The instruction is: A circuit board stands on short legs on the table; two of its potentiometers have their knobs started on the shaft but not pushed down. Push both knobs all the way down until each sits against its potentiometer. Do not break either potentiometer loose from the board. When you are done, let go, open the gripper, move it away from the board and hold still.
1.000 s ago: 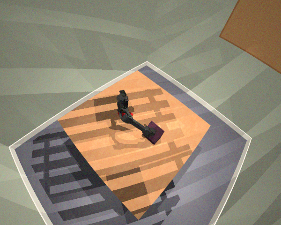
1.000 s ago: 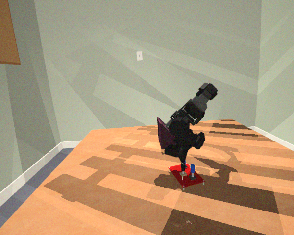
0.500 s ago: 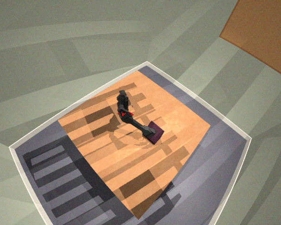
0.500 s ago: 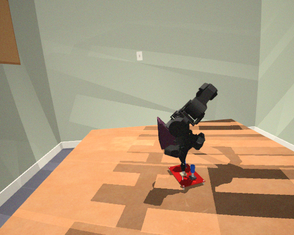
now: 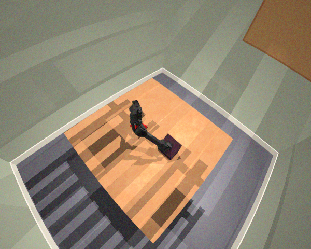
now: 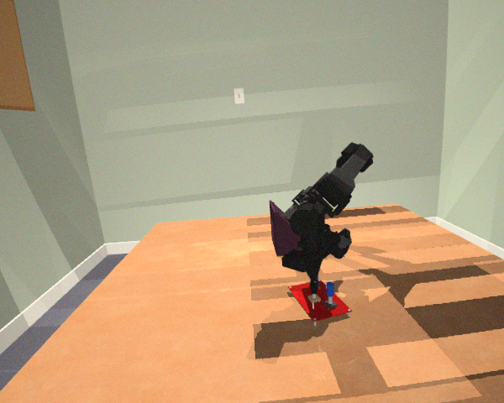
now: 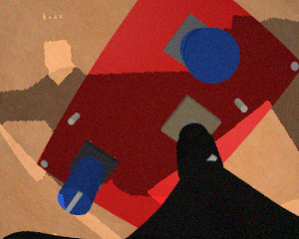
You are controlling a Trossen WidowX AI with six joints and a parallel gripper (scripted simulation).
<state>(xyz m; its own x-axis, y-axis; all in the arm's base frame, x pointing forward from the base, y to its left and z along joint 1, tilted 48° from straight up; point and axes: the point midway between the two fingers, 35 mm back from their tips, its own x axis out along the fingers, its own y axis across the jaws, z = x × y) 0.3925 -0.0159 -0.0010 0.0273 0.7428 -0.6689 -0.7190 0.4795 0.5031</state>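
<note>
The black slotted knob lies 1 cm below my gripper tip. From my gripper tip the other things lie so: blue knob (6 cm behind, 3 cm below, 2 cm to the left).
</note>
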